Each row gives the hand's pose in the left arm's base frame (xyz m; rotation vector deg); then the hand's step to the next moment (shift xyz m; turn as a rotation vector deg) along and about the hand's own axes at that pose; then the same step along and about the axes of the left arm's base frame.
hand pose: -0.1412 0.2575 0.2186 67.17 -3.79 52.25
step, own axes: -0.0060 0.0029 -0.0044 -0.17 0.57 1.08
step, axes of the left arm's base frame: -0.0075 0.0003 -0.0026 -0.05 -0.93 0.81
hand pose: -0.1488 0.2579 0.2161 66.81 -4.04 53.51
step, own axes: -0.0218 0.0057 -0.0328 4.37 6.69 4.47
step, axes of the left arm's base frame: -0.0309 0.0140 -0.0209 0.19 -0.51 9.14
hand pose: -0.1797 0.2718 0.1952 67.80 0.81 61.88
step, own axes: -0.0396 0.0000 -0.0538 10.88 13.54 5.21
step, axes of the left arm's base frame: -0.0491 0.0124 -0.0435 -0.53 3.17 17.85
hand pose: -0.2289 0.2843 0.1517 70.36 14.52 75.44
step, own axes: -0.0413 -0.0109 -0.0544 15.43 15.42 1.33
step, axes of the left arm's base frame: -0.0474 -0.0026 -0.0503 -3.05 8.53 19.89
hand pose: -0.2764 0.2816 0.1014 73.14 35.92 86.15
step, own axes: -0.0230 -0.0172 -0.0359 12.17 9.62 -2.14
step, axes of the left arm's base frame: -0.0290 -0.0074 -0.0349 -4.44 8.29 12.52
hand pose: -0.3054 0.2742 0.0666 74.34 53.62 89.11
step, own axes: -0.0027 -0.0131 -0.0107 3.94 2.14 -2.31
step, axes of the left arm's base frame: -0.0083 0.0016 -0.0149 -2.88 2.99 2.87
